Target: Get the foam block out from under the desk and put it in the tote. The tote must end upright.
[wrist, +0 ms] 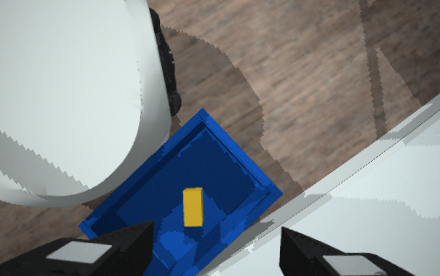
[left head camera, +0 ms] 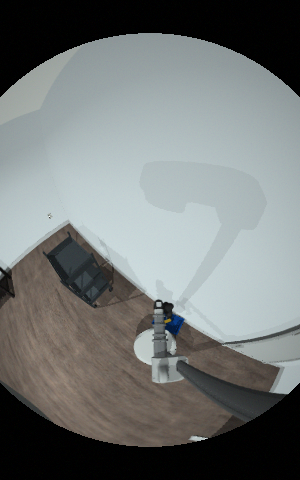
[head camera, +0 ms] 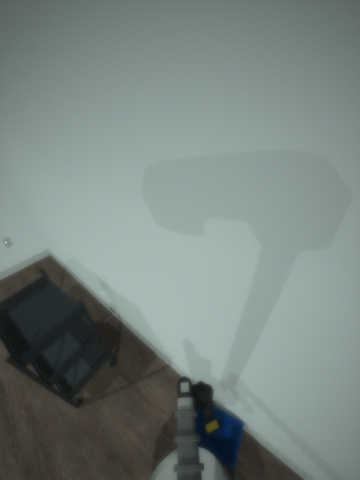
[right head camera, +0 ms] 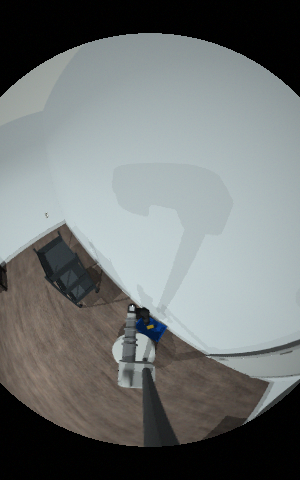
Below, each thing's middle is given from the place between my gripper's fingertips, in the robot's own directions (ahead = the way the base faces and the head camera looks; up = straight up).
Now: the blue tote (head camera: 223,443) 34 cm below my hand, 6 cm to the right of it and 5 cm behind it. Also, from my hand: yellow foam block (wrist: 192,197) 37 cm below, 7 cm to the right, 3 cm behind.
